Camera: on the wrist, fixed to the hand. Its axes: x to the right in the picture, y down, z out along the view.
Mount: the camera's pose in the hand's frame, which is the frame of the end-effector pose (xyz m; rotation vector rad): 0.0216 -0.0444 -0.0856 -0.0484 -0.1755 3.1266
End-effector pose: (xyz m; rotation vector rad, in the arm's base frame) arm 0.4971 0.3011 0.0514 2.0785 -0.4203 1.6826
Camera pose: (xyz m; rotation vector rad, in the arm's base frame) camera 0.4512 0.3835 0.0809 0.2711 1.7853 -0.4026
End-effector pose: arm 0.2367 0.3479 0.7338 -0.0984 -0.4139 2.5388
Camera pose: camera 0.2549 0.4182 0.6668 0.2145 -0.0113 -0.5764
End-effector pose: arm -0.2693 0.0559 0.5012 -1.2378 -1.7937 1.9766
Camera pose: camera -0.2413 0.1429 0.5388 1.2699 -0.8864 -0.2592
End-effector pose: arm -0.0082 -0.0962 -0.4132 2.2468 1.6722 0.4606
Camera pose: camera -0.0772 -0.0590 -0.3531 -1.7347 2.3134 -0.3420
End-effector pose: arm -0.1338 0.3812 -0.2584 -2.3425 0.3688 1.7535
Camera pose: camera -0.0362 0.3960 -0.2549 -0.3533 -1.8007 -0.3366
